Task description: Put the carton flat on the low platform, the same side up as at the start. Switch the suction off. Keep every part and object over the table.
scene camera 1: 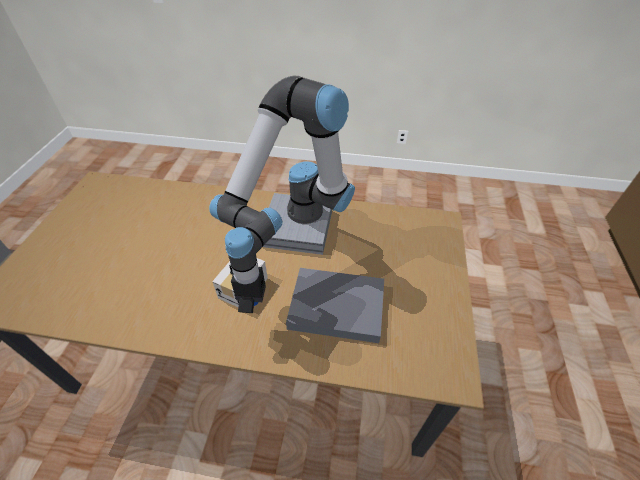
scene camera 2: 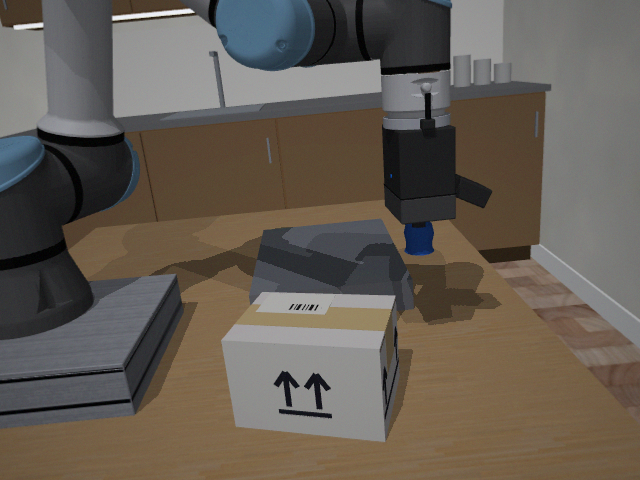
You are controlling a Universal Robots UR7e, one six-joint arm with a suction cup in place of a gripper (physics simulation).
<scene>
In view: the suction cup (scene camera 2: 418, 240), a white carton (scene camera 2: 322, 364) and a low grey platform (scene camera 2: 358, 257).
The low grey platform is seen too in scene camera 1 (scene camera 1: 342, 305).
</scene>
